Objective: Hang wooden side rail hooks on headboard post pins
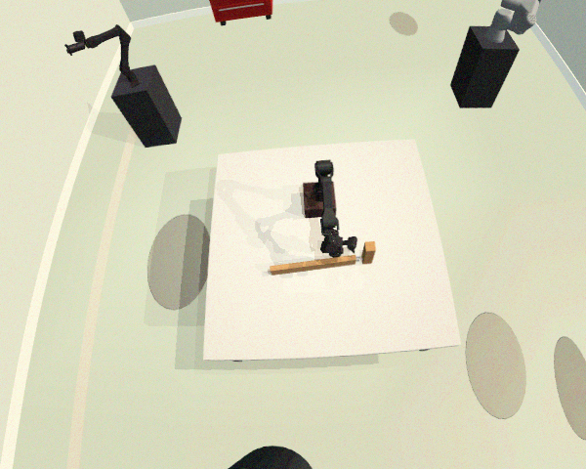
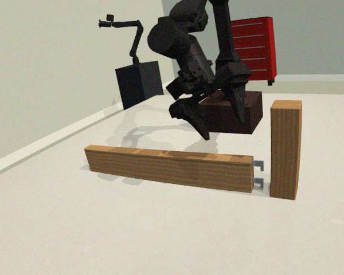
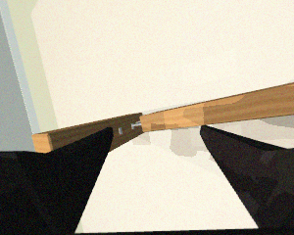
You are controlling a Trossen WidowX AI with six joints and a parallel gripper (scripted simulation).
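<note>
My gripper tip is now 1 cm past the headboard post, 12 cm to the right of it and 4 cm above it.
</note>
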